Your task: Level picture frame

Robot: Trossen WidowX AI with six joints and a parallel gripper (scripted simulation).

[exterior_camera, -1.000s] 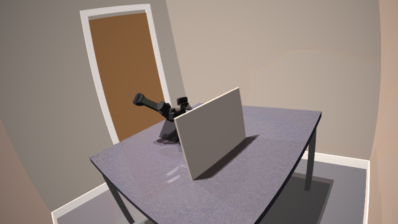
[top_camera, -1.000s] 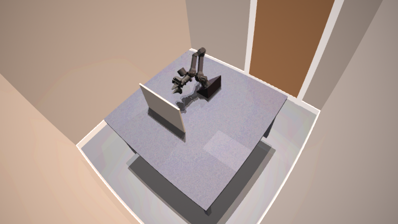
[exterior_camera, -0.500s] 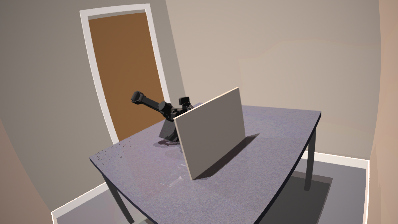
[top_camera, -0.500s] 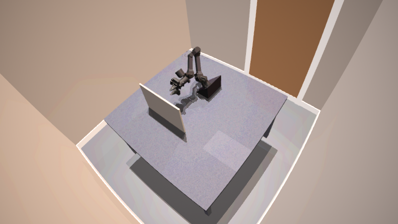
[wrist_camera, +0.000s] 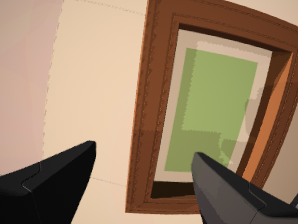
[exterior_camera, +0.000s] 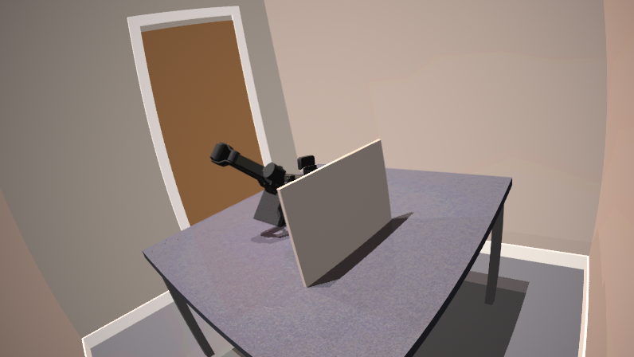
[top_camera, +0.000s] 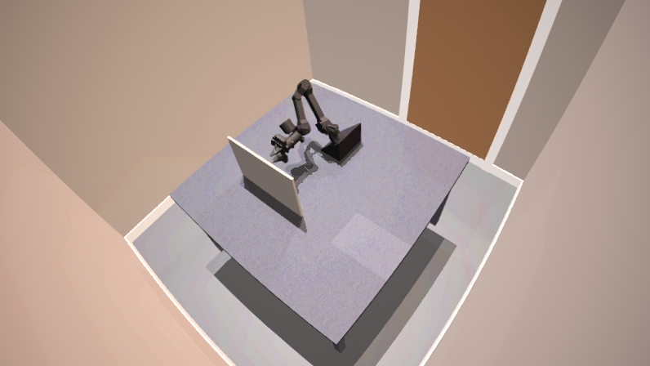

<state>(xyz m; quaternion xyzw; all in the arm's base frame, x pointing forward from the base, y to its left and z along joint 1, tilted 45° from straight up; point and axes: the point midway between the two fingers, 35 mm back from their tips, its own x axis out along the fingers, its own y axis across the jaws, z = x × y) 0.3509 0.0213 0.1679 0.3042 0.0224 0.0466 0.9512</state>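
The brown wooden picture frame lies 50 mm below my gripper tip, 50 mm ahead of it and 10 mm to the right of it. From my gripper tip the other things lie so: wall panel: 70 mm below, 60 mm ahead, 10 mm to the left.
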